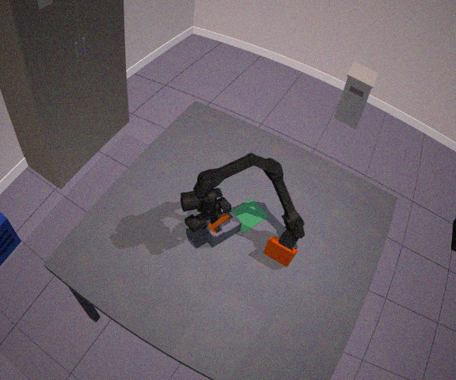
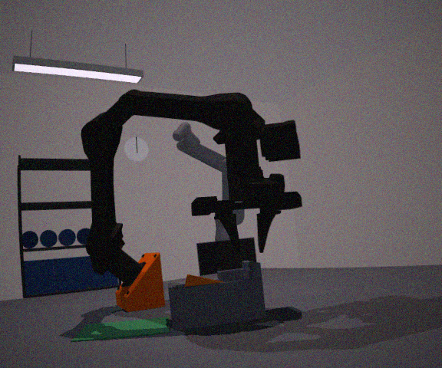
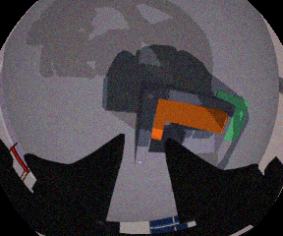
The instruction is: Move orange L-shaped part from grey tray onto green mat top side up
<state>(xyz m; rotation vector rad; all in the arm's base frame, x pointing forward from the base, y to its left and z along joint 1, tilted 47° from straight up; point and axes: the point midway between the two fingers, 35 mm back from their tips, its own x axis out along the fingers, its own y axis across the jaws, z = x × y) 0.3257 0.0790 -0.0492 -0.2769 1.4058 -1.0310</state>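
The orange L-shaped part is 2 cm behind my gripper tip, 4 cm to the right of it and 6 cm below it. Also, from my gripper tip: green mat: 10 cm behind, 20 cm to the right, 12 cm below.
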